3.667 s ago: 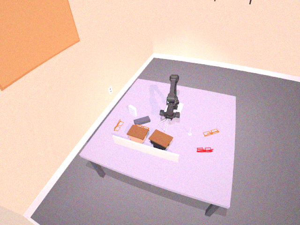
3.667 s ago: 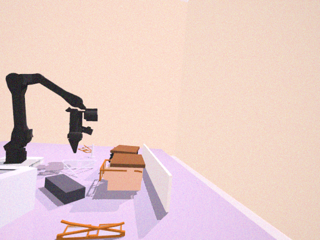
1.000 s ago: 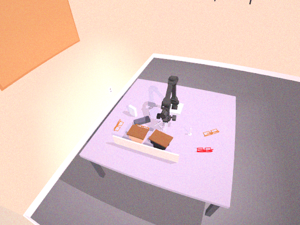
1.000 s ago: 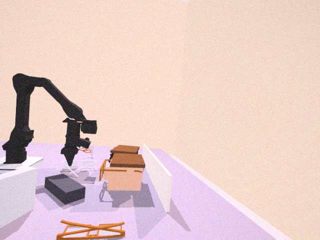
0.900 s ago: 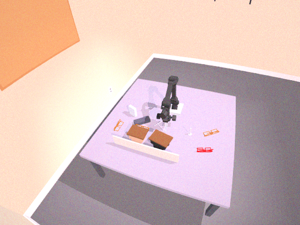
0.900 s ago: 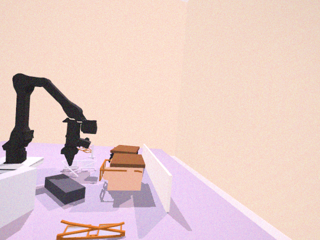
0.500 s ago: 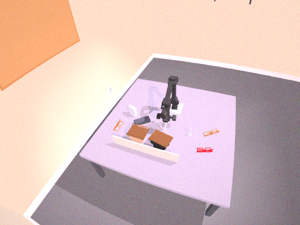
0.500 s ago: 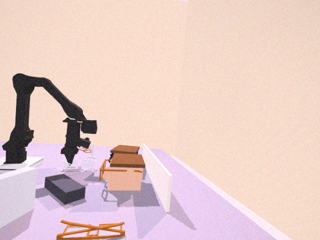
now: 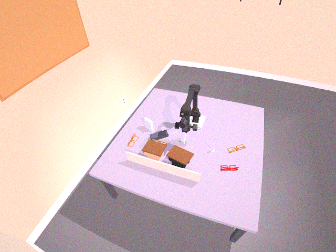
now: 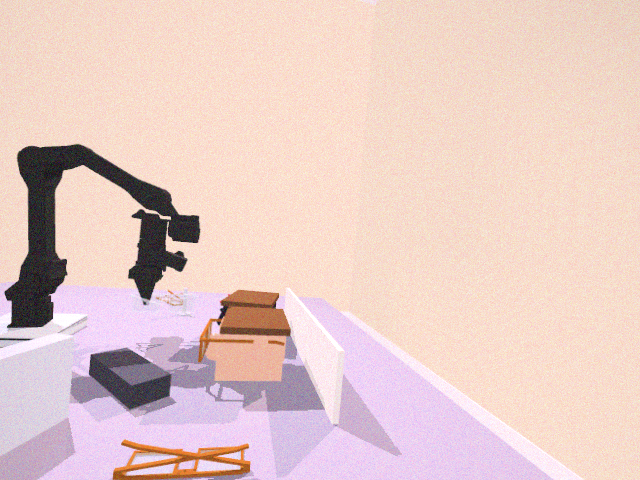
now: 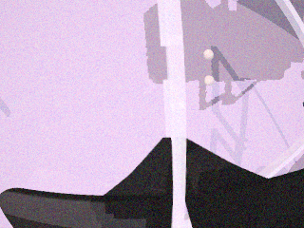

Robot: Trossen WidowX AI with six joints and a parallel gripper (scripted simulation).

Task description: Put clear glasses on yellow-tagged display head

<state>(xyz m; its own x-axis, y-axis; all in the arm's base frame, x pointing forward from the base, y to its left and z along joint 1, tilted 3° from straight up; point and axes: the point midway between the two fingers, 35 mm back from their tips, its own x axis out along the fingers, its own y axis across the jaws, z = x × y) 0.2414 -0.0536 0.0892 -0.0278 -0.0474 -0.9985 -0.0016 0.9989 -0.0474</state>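
Right now my gripper tip is 240 mm to the right of the white stand, 80 mm short of it and 60 mm above it. From my gripper tip the other things lie so: dark head 230 mm ahead, 30 mm below; tan head 220 mm to the right, 190 mm ahead, 30 mm below; white panel 350 mm ahead, 130 mm to the right, 30 mm below.
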